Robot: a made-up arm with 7 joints. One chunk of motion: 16 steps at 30 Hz.
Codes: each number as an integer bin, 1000 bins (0 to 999) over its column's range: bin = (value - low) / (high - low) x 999, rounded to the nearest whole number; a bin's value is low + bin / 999 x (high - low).
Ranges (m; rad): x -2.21..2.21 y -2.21..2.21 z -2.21..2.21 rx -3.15..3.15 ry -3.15..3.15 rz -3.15..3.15
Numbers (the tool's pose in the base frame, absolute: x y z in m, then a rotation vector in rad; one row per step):
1: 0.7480 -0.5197 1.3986 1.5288 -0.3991 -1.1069
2: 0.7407 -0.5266 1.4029 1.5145 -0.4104 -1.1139
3: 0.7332 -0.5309 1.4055 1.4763 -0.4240 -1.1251
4: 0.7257 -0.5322 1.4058 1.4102 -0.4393 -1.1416
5: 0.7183 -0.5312 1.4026 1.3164 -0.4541 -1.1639
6: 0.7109 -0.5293 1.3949 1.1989 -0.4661 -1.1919
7: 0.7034 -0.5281 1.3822 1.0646 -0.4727 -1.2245
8: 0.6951 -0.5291 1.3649 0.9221 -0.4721 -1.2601
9: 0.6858 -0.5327 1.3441 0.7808 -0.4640 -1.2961
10: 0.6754 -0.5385 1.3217 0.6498 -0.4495 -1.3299
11: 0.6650 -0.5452 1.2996 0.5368 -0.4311 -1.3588
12: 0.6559 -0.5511 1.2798 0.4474 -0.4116 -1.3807
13: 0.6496 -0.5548 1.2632 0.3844 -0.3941 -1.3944
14: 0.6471 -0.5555 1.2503 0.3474 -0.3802 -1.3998
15: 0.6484 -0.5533 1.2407 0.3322 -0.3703 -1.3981
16: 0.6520 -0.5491 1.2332 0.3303 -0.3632 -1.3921
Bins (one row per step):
1: 669 382 816 742 436 324
2: 667 380 817 740 434 323
3: 665 380 817 734 432 321
4: 664 379 817 723 430 318
5: 662 379 817 708 427 315
6: 660 380 815 690 426 310
7: 658 380 812 668 425 305
8: 657 380 808 646 425 300
9: 655 379 803 623 426 294
10: 652 378 798 603 428 289
11: 650 376 793 585 431 284
12: 648 375 789 570 434 281
13: 646 374 785 560 437 278
14: 646 374 782 555 439 278
15: 646 374 780 552 441 278
16: 647 375 778 552 442 279

